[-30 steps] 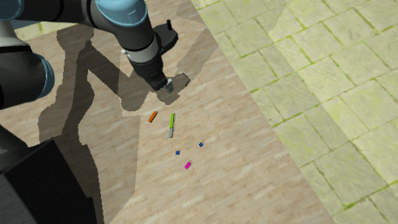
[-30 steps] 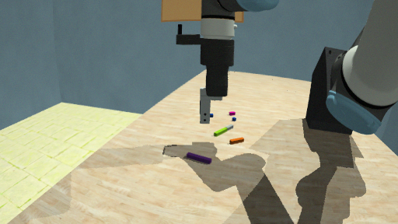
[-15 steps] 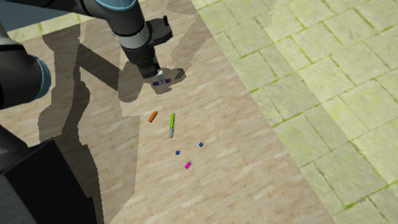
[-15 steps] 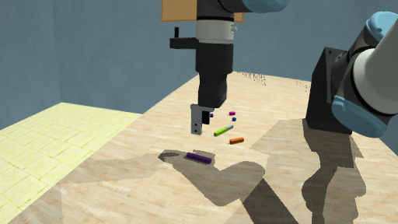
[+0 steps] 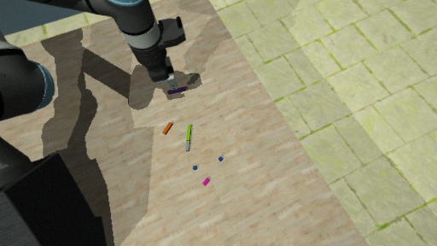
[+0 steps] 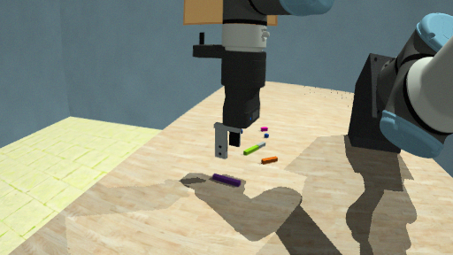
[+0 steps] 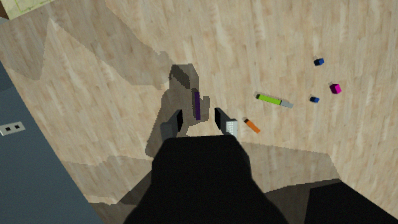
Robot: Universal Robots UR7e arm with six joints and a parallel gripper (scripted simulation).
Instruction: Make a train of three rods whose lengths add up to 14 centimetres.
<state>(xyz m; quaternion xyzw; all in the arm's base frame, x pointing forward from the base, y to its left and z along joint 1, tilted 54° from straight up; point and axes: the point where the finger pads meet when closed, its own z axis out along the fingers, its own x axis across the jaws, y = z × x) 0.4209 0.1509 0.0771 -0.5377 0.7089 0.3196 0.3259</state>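
Right now the purple rod is 8 cm below my hand. Also, from my hand: orange rod 8 cm behind, 11 cm to the right, 8 cm below; then grey rod 4 cm behind, 19 cm to the right, 8 cm below; then lime rod 2 cm behind, 15 cm to the right, 8 cm below.
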